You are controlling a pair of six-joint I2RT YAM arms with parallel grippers.
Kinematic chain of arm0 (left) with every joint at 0, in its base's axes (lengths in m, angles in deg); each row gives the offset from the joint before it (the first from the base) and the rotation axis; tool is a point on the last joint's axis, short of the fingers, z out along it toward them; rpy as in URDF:
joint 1: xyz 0 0 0.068 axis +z
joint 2: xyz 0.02 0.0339 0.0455 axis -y
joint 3: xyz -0.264 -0.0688 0 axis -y
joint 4: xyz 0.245 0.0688 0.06 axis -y
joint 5: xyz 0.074 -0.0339 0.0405 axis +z
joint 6: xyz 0.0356 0 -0.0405 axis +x
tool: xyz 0 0 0 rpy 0 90 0
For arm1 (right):
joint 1: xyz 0 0 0.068 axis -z
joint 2: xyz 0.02 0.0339 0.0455 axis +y
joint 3: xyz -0.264 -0.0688 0 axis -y
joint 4: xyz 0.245 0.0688 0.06 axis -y
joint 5: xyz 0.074 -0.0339 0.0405 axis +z
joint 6: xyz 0.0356 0 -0.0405 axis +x
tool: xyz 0 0 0 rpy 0 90 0
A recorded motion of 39 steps. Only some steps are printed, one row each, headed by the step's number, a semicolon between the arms.
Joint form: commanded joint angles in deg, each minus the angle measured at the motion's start. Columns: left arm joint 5, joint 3, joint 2, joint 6, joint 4, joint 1; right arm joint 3, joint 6, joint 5, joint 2, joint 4, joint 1.
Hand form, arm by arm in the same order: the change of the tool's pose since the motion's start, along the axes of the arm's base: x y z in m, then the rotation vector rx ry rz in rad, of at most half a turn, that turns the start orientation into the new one. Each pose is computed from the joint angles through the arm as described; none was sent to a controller.
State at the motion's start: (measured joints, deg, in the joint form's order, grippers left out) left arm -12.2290 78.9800 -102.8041 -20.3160 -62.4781 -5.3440; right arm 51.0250 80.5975 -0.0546 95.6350 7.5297 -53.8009
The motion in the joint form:
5: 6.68 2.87 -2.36 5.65 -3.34 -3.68; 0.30 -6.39 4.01 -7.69 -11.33 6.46
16: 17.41 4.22 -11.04 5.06 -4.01 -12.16; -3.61 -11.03 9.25 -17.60 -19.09 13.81
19: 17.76 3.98 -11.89 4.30 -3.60 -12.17; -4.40 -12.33 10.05 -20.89 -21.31 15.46
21: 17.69 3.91 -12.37 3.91 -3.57 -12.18; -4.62 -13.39 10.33 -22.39 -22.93 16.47
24: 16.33 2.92 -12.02 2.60 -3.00 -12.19; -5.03 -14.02 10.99 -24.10 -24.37 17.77
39: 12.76 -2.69 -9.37 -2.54 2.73 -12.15; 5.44 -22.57 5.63 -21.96 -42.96 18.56
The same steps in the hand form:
5: 0.0030 -0.0180 -0.0013 0.1237 0.0188 -0.1569; 0.0126 -0.0407 0.0275 -0.0694 0.0012 0.0116
16: 0.0073 -0.0650 -0.0452 0.3326 0.1191 -0.3077; 0.0100 -0.0932 0.0445 -0.0842 0.0169 0.0057
19: 0.0082 -0.0651 -0.0512 0.3411 0.1304 -0.2965; 0.0060 -0.1062 0.0520 -0.0843 0.0057 0.0017
21: 0.0084 -0.0652 -0.0543 0.3417 0.1399 -0.2911; 0.0044 -0.1134 0.0551 -0.0941 0.0016 -0.0003
24: 0.0057 -0.0653 -0.0563 0.3196 0.1466 -0.2677; 0.0027 -0.1217 0.0582 -0.0945 0.0022 -0.0071
39: -0.0049 -0.0641 -0.0644 0.2525 0.1192 -0.1702; 0.0069 -0.1272 0.0839 -0.3234 0.0292 0.0262

